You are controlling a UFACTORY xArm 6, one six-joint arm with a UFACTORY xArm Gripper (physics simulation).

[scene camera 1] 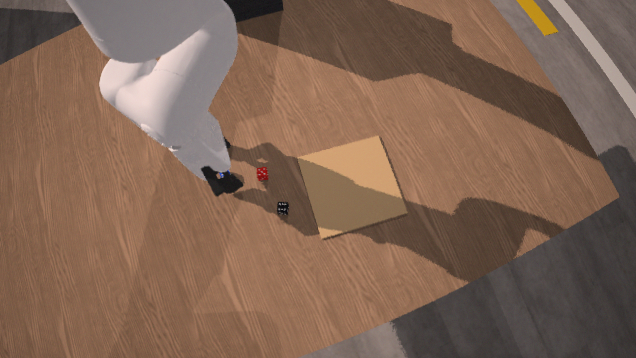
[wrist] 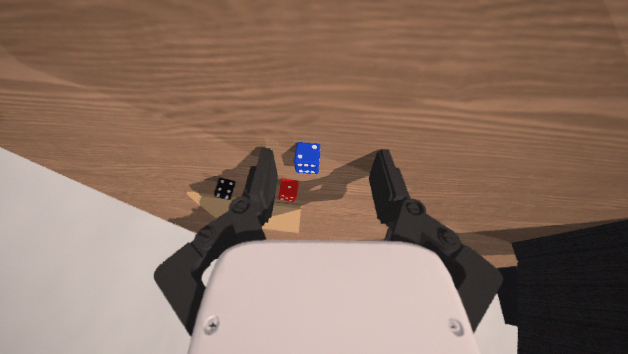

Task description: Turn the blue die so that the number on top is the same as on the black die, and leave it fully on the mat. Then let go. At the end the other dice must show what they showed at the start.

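Frame: origin at the arm's base, x ahead, y left, z up, level; metres.
Seen in the pictures: gripper, fingertip midpoint: [scene camera 1: 228, 168] [wrist: 324, 163].
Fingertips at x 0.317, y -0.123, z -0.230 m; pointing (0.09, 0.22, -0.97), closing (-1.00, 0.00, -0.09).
Pixels of each thing's top centre, then the offset from my fingertips to it.
- blue die, top centre: [wrist: 306, 168] dy -0.008, dx +0.012, dz +0.011 m
- black die, top centre: [wrist: 222, 196] [scene camera 1: 282, 206] dy +0.061, dx +0.098, dz +0.011 m
- tan mat, top centre: [scene camera 1: 351, 184] [wrist: 253, 217] dy +0.175, dx +0.099, dz -0.001 m
- red die, top centre: [wrist: 286, 198] [scene camera 1: 261, 171] dy +0.049, dx +0.031, dz +0.011 m
The blue die [scene camera 1: 227, 173] [wrist: 307, 157] lies on the wooden table, between and apart from the spread fingers, nearer the left finger in the wrist view. There it shows a two-pip face and, below it, a foreshortened six-pip face. In the scene view it is mostly hidden behind a finger. My gripper [scene camera 1: 235, 164] [wrist: 324, 163] is open and empty. The black die [scene camera 1: 283, 208] [wrist: 224, 188] lies on the table outside the left finger; it seems to show six pips in the scene view. The tan mat [scene camera 1: 350, 200] [wrist: 283, 223] is partly hidden in the wrist view.
A red die [scene camera 1: 262, 173] [wrist: 288, 190] lies on the table between the blue die and the mat, close beyond the blue die in the wrist view. The arm's shadow crosses the table and mat. A dark block [scene camera 1: 257, 9] [wrist: 570, 285] stands near the arm's base.
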